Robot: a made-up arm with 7 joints. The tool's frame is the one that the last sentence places.
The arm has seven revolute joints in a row. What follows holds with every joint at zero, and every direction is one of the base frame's. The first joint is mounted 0.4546 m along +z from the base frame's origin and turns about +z. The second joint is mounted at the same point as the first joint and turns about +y. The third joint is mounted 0.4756 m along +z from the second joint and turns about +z. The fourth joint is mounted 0.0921 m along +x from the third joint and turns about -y. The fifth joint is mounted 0.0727 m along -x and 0.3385 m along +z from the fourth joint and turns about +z. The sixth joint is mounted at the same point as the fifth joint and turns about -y. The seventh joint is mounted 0.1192 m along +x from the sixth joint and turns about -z. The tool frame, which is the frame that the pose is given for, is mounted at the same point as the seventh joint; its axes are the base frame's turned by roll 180, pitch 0 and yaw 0 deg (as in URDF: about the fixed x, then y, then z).
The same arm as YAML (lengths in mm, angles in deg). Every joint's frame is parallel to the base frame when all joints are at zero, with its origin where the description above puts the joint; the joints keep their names.
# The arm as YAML. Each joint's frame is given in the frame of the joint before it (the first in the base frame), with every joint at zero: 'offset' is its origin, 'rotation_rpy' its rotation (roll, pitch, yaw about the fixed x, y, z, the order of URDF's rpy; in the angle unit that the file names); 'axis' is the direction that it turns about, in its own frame. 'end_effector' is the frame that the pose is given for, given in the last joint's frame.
length_unit: mm
angle_unit: deg
chain:
  - id: joint 1
    offset: [0.0, 0.0, 454.6]
    rotation_rpy: [0.0, 0.0, 0.0]
    axis: [0.0, 0.0, 1.0]
  - id: joint 2
    offset: [0.0, 0.0, 0.0]
    rotation_rpy: [0.0, 0.0, 0.0]
    axis: [0.0, 1.0, 0.0]
  - id: joint 3
    offset: [0.0, 0.0, 475.6]
    rotation_rpy: [0.0, 0.0, 0.0]
    axis: [0.0, 0.0, 1.0]
  - id: joint 4
    offset: [92.1, 0.0, 0.0]
    rotation_rpy: [0.0, 0.0, 0.0]
    axis: [0.0, -1.0, 0.0]
  - id: joint 5
    offset: [-72.7, 0.0, 338.5]
    rotation_rpy: [0.0, 0.0, 0.0]
    axis: [0.0, 0.0, 1.0]
  - id: joint 6
    offset: [0.0, 0.0, 0.0]
    rotation_rpy: [0.0, 0.0, 0.0]
    axis: [0.0, -1.0, 0.0]
  - id: joint 7
    offset: [119.2, 0.0, 0.0]
    rotation_rpy: [0.0, 0.0, 0.0]
    axis: [0.0, 0.0, -1.0]
end_effector:
  offset: [0.0, 0.0, 0.0]
  rotation_rpy: [180.0, 0.0, 0.0]

